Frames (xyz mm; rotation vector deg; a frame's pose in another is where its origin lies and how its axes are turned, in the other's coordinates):
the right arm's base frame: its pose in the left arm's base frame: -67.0 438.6 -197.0 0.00 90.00 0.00
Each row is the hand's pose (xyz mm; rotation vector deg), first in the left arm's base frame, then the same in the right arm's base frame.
Working: the left arm's base frame: its pose in the right arm's base frame: -197.0 -438.6 67.0 0.00 -90.00 0.00

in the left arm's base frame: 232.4 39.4 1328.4 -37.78 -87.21 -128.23
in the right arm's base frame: -1525.4 -399.2 299.4 -61.36 78.63 112.62
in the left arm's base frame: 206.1 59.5 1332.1 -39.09 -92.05 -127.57
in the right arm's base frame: -1529.1 -379.1 273.1 -58.38 77.58 109.96
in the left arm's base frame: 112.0 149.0 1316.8 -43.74 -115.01 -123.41
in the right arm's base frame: -1513.8 -289.6 179.0 -46.14 71.65 96.80
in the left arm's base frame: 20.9 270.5 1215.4 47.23 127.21 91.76
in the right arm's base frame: -1412.4 -168.1 87.9 -24.84 57.96 77.53
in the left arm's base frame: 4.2 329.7 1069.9 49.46 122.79 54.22
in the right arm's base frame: -1266.9 -108.9 71.2 -2.74 43.22 59.75
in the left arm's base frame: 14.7 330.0 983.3 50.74 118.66 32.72
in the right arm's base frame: -1180.3 -108.6 81.7 10.56 35.73 48.92
